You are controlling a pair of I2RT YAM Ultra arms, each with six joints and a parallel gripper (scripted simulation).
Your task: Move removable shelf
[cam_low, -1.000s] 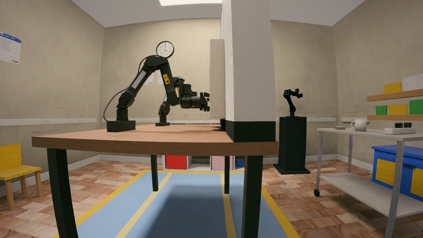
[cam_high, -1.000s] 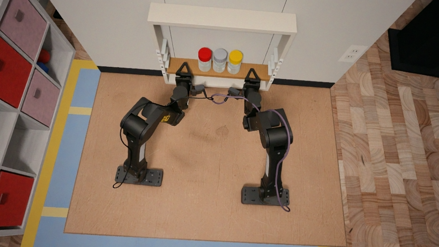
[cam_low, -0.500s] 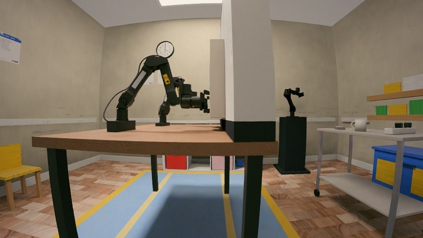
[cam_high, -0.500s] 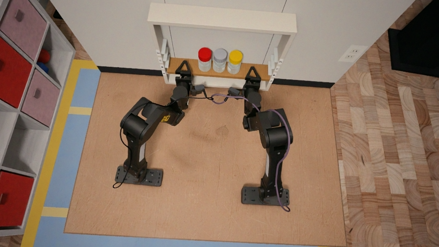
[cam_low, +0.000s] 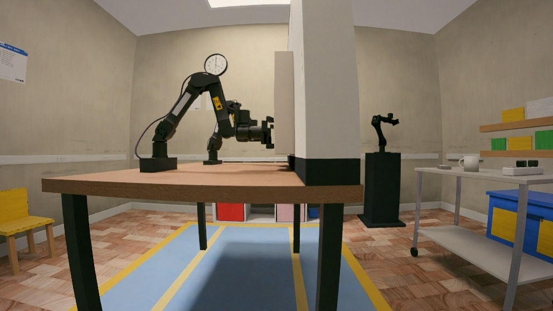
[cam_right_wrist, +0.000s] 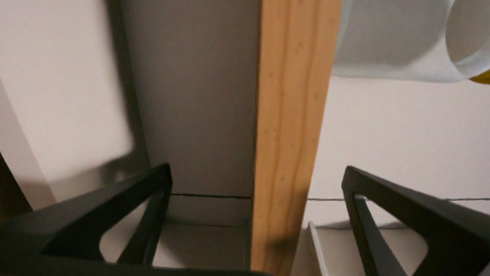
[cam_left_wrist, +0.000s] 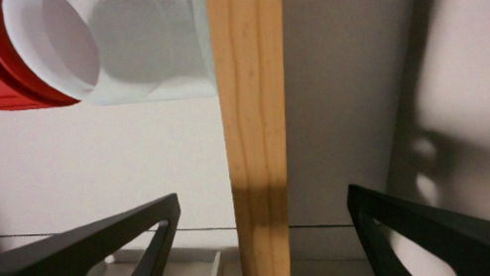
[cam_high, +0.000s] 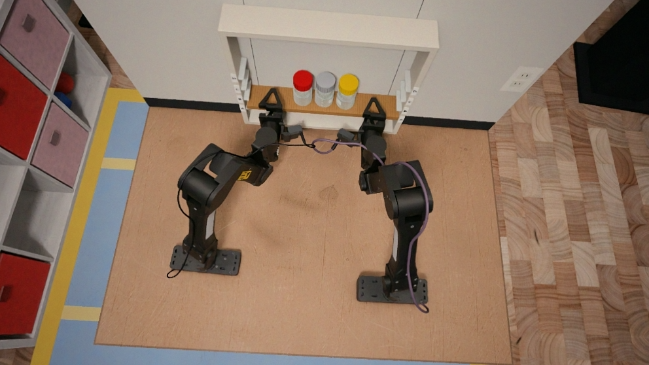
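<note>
The yellow-capped bottle is 80 mm to the left of my right hand and 60 mm above it. From my right hand the other things lie so: shelf board (10 mm behind, 150 mm to the left, 10 mm above); then wall rack (10 mm behind, 150 mm to the left, 120 mm above); then grey-capped bottle (10 mm behind, 150 mm to the left, 60 mm above).
Now: left hand 1 cm short of the red-capped bottle, 9 cm to the left of it and 5 cm below it. From my left hand the other things lie so: shelf board: 2 cm ahead, 15 cm to the right; then wall rack: 2 cm ahead, 15 cm to the right, 11 cm above; then grey-capped bottle: 2 cm ahead, 15 cm to the right, 5 cm above.
</note>
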